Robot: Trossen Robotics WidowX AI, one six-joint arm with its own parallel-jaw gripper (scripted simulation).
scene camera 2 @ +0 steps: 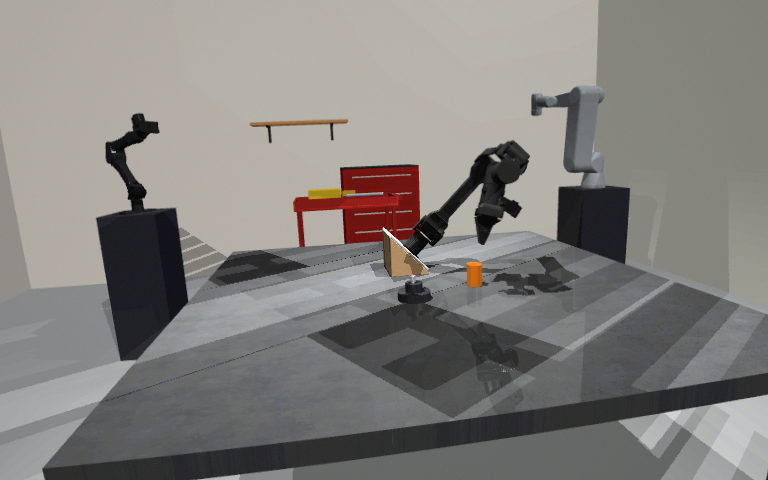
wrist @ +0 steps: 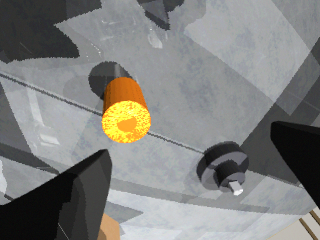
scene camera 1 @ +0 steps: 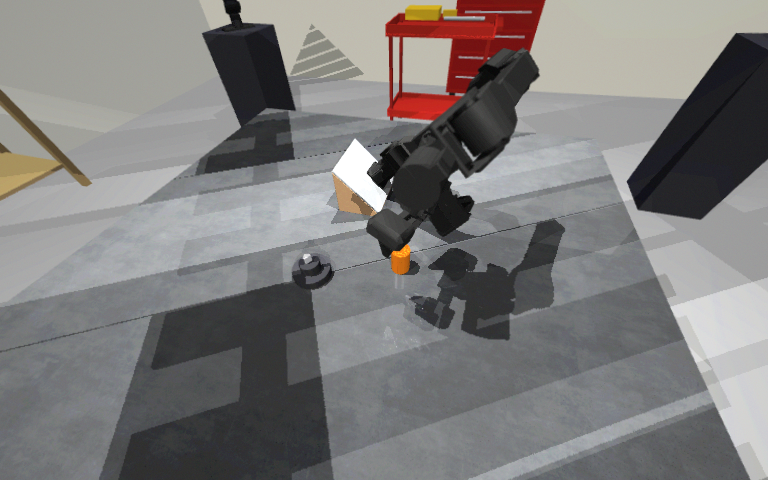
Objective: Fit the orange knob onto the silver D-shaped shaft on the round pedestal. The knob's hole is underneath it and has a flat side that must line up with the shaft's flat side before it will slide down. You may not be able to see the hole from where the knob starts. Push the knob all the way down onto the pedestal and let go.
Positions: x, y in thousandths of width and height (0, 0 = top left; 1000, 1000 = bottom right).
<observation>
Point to a round dark pedestal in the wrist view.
695, 702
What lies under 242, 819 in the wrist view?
The gripper.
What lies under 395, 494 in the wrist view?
An orange knob.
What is the gripper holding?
Nothing.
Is the gripper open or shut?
Open.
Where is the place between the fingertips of the gripper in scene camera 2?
627, 509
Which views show the gripper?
Scene camera 2, the wrist view and scene camera 1: all of them.
</observation>
